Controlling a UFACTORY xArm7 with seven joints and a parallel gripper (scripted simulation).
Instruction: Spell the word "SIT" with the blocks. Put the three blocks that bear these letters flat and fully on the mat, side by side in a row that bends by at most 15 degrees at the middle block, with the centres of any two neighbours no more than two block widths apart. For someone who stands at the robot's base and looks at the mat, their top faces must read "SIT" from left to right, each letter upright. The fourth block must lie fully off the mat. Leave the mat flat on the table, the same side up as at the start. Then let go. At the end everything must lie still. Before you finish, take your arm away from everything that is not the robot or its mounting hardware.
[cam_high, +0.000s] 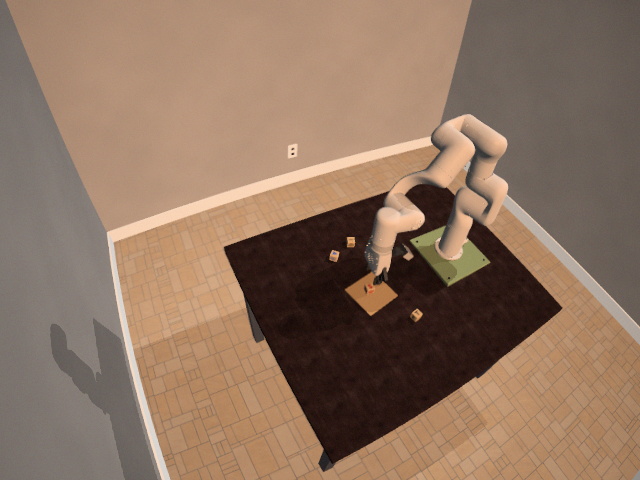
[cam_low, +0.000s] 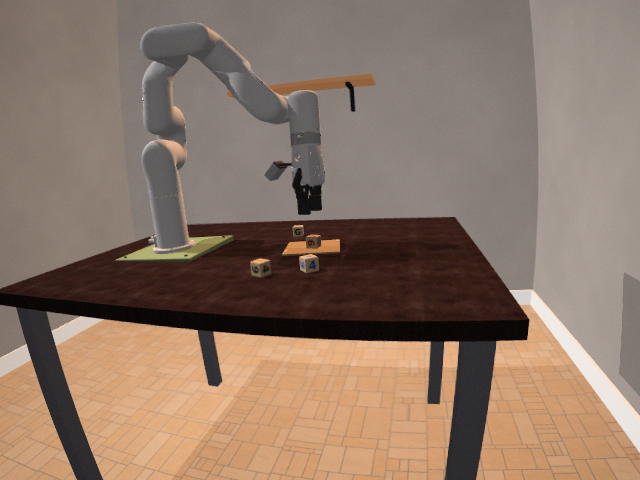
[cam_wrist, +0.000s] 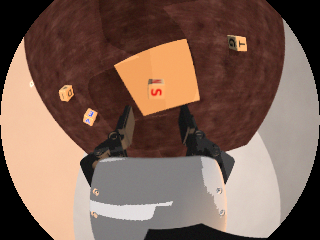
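The tan mat lies 110 mm below my hand and 10 mm to the left of it.
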